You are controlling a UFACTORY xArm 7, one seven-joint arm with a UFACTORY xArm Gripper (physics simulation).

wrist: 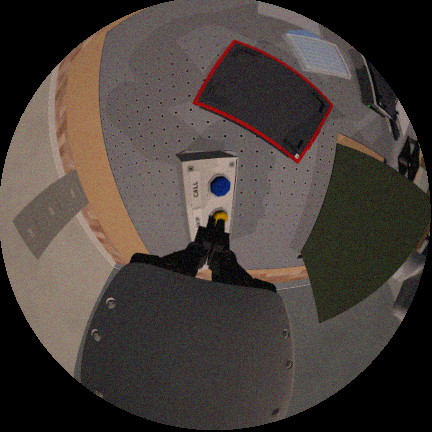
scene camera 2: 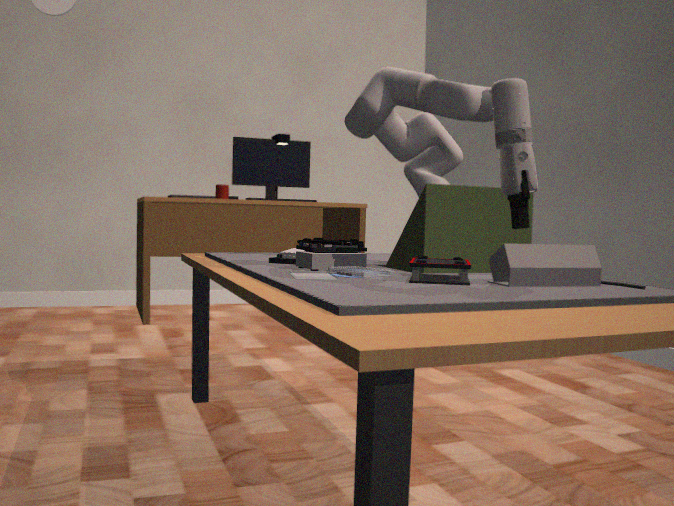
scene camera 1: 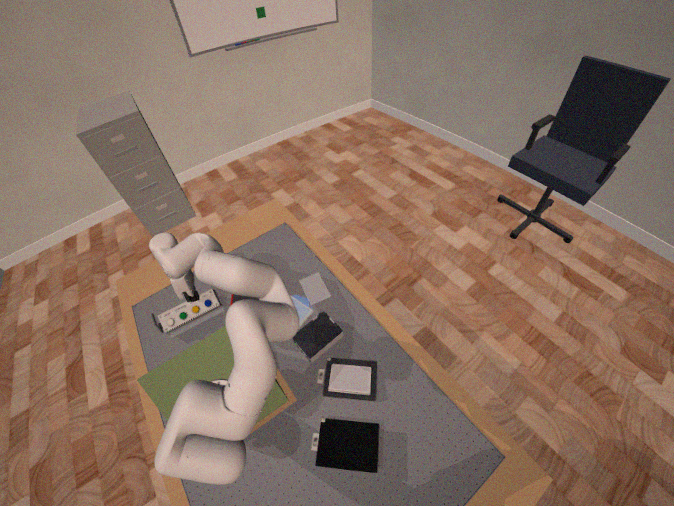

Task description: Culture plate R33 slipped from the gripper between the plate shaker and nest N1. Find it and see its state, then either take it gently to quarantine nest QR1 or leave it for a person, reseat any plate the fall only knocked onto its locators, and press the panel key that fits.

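Places are measured from the arm's base along level axes (x right, y ahead, z up), in centimetres.
Where they show: gripper, fingertip midpoint: (wrist: 212, 228) (scene camera 2: 520, 228) (scene camera 1: 195, 299); arm's base at its link origin: (wrist: 367, 235) (scene camera 2: 455, 236).
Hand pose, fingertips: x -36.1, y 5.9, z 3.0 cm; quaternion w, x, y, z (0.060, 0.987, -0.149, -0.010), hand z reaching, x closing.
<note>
Each offset is from my fingertips to the top centre of the thing. "spot": to the spot under its first point.
My gripper (scene camera 1: 191, 297) (scene camera 2: 520, 226) (wrist: 212, 228) is shut and empty, pointing down above the key panel @(dx -2.4, dy -4.7, dz -3.0 cm) (scene camera 1: 189, 313) (scene camera 2: 549, 266) (wrist: 196, 175). In the wrist view its tips overlap the yellow key @(dx +0.0, dy -2.4, dz -4.0 cm) (wrist: 220, 216); the blue key @(dx +0.3, dy +2.6, dz -4.0 cm) (wrist: 220, 186) is beyond, beside "CALL". The other keys are hidden there, but the green key @(dx -0.4, dy -7.4, dz -4.0 cm) (scene camera 1: 183, 315) shows in scene view 1. A clear bluish plate @(dx +19.2, dy +28.1, dz -10.0 cm) (scene camera 1: 302, 309) (wrist: 320, 55) lies on the mat, with a pale blue patch (wrist: 301, 34) at its edge. A pale flat rectangle @(spot: dx +15.9, dy +40.2, dz -11.2 cm) (scene camera 1: 315, 288) (scene camera 2: 313, 276) lies nearby. The red-edged nest @(dx +7.3, dy +14.7, dz -6.8 cm) (scene camera 2: 439, 264) (wrist: 262, 100) holds no plate.
A dark-topped device @(spot: dx +35.5, dy +29.0, dz -5.9 cm) (scene camera 1: 317, 336) (scene camera 2: 331, 246) stands beside the bluish plate. Beyond it are a dark nest with a white plate @(spot: dx +52.8, dy +29.9, dz -8.1 cm) (scene camera 1: 351, 379) and a black block @(dx +66.8, dy +18.2, dz -5.3 cm) (scene camera 1: 347, 445). A green sloped board (scene camera 1: 190, 370) (scene camera 2: 473, 228) (wrist: 365, 220) stands beside the panel, near the arm.
</note>
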